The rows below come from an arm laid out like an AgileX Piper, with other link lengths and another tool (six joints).
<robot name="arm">
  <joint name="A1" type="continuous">
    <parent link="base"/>
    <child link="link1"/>
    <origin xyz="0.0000 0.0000 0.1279" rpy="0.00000 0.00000 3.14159"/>
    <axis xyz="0 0 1"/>
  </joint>
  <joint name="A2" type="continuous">
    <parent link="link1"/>
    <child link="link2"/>
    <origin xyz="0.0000 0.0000 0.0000" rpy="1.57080 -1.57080 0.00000"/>
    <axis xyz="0 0 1"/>
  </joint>
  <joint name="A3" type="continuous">
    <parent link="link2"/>
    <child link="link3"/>
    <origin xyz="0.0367 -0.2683 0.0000" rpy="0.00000 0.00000 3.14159"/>
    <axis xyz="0 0 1"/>
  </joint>
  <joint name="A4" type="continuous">
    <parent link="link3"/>
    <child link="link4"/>
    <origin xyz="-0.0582 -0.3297 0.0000" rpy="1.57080 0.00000 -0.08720"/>
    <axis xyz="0 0 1"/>
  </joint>
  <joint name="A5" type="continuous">
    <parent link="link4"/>
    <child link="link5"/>
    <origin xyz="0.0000 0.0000 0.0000" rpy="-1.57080 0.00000 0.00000"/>
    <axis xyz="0 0 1"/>
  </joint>
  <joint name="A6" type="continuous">
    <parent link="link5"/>
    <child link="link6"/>
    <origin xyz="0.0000 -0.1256 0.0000" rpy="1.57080 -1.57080 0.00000"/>
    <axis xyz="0 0 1"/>
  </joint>
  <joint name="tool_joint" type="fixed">
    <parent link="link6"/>
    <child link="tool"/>
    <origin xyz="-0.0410 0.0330 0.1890" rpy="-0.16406 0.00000 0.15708"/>
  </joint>
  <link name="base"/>
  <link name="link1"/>
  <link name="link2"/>
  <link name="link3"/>
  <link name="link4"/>
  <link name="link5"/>
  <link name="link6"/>
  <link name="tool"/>
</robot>
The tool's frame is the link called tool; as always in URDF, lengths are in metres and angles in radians. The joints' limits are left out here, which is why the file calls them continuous.
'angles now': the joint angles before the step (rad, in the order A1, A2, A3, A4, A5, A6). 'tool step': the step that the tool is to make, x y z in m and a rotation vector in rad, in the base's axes. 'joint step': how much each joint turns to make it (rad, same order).
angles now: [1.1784 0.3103 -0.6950 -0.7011 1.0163 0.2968]
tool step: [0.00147 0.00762 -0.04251 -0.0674 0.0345 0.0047]
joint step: [0.0000 -0.0050 0.0818 0.0078 -0.0021 -0.0005]
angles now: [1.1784 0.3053 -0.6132 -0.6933 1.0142 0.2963]
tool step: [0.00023 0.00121 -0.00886 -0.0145 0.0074 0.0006]
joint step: [0.0000 -0.0001 0.0162 0.0015 0.0000 -0.0001]
